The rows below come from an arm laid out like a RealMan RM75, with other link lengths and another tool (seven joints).
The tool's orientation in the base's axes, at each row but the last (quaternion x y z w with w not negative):
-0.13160 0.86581 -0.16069 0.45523
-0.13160 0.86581 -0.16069 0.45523
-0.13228 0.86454 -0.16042 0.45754
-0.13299 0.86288 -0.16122 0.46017
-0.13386 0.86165 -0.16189 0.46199
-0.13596 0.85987 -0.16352 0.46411
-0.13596 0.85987 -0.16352 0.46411
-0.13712 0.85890 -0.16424 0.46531
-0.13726 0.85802 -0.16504 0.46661
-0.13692 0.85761 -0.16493 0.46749
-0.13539 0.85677 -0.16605 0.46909
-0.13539 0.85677 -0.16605 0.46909
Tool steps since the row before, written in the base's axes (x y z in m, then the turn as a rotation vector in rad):
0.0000 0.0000 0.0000 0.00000 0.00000 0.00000
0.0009 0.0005 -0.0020 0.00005 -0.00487 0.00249
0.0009 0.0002 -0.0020 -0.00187 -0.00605 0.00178
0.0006 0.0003 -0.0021 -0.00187 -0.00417 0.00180
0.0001 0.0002 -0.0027 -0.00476 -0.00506 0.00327
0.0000 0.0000 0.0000 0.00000 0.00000 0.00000
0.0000 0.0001 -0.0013 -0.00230 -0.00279 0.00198
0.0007 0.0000 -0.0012 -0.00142 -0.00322 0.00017
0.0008 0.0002 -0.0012 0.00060 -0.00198 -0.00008
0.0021 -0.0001 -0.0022 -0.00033 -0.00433 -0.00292
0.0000 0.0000 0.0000 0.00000 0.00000 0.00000
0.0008 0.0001 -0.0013 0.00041 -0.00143 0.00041
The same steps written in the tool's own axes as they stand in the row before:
0.0000 0.0000 0.0000 0.00000 0.00000 0.00000
0.0008 0.0012 0.0017 -0.00006 -0.00545 -0.00052
0.0009 0.0009 0.0018 0.00196 -0.00608 -0.00156
0.0011 0.0011 0.0016 0.00124 -0.00438 -0.00186
0.0019 0.0013 0.0015 0.00202 -0.00554 -0.00491
0.0000 0.0000 0.0000 0.00000 0.00000 0.00000
0.0009 0.0006 0.0007 0.00081 -0.00316 -0.00253
0.0005 0.0004 0.0012 0.00187 -0.00288 -0.00079
0.0004 0.0006 0.0013 0.00052 -0.00181 0.00086
0.0006 0.0006 0.0029 0.00407 -0.00271 0.00188
0.0000 0.0000 0.0000 0.00000 0.00000 0.00000
0.0005 0.0006 0.0013 0.00003 -0.00150 0.00037

